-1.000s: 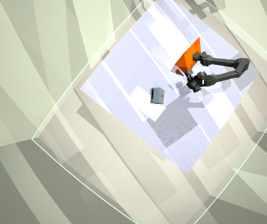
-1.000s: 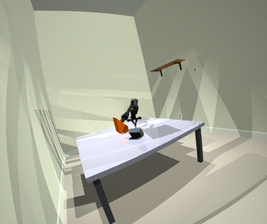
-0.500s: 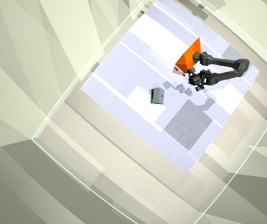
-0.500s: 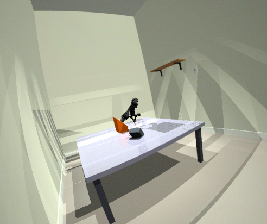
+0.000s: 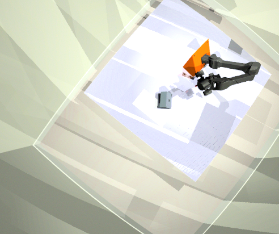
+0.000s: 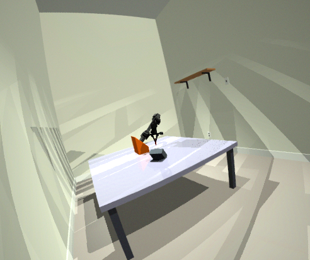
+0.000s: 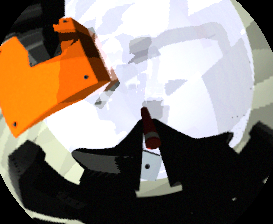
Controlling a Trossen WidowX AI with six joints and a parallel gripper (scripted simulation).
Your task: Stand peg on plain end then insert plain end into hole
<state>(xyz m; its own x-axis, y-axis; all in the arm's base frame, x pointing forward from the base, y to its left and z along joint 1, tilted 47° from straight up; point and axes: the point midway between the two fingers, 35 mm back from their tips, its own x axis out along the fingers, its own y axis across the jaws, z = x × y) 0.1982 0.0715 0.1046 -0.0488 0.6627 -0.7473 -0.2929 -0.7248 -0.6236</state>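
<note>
Now: gripper tip 260 mm short of the grey sloped panel, 80 mm to the left of it and 70 mm above it. Also, from my gripper tip: red peg (20 mm above).
</note>
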